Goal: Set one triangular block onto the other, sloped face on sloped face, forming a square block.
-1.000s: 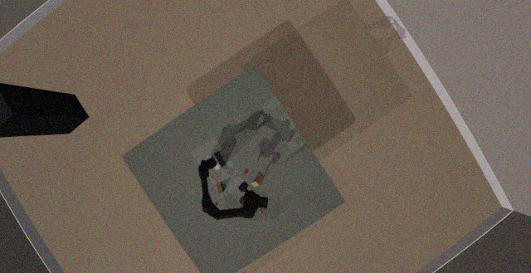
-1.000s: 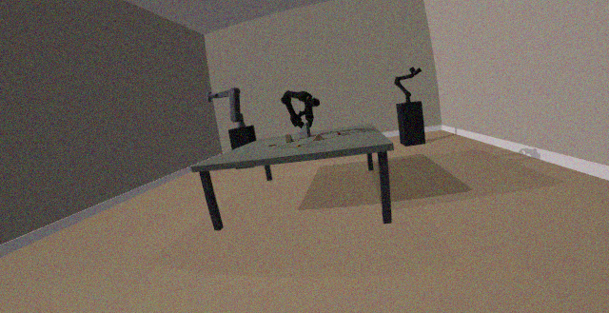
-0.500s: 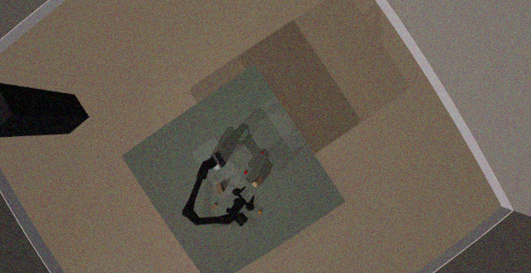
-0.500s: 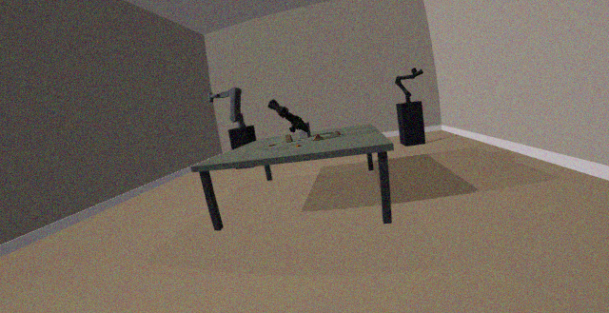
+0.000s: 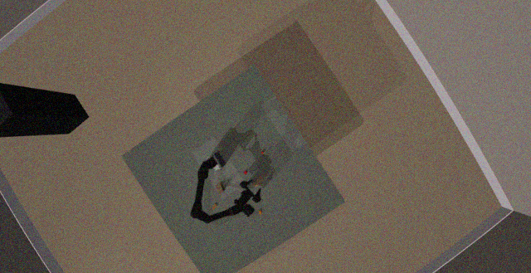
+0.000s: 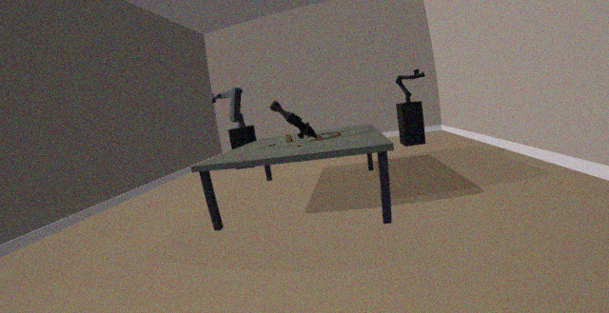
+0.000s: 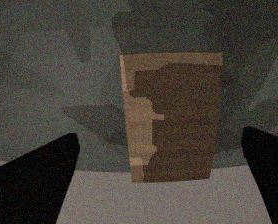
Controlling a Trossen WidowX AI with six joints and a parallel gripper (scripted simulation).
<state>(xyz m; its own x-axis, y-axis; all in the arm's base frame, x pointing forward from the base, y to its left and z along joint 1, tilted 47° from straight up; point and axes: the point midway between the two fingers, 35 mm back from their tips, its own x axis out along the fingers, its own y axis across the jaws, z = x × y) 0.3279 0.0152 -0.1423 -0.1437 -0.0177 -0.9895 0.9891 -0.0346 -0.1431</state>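
Right now the triangular block is 1 cm to the left of my gripper tip and 1 cm behind it.
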